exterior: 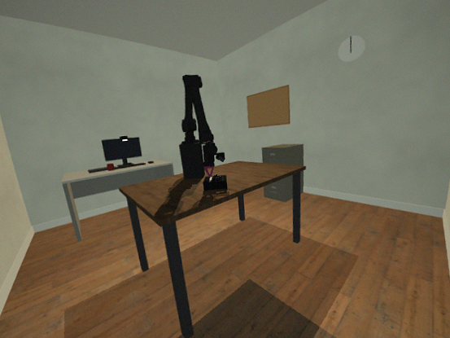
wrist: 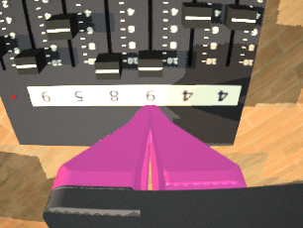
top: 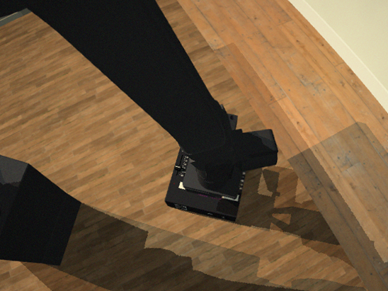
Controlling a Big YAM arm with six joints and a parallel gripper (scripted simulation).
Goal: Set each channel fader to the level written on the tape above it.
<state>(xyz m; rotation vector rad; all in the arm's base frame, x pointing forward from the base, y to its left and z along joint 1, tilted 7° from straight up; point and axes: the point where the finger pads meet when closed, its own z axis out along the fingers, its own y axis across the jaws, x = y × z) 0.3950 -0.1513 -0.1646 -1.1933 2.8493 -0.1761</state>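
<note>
Right now my hand is 20 mm short of the channel 3 fader cap, 20 mm to the right of it and 20 mm above it. Round my hand: channel 2 fader cap 50 mm ahead, 20 mm to the left, 20 mm below; channel 5 fader cap 60 mm to the left, 20 mm below; channel 4 fader 30 mm to the left, 20 mm below.
</note>
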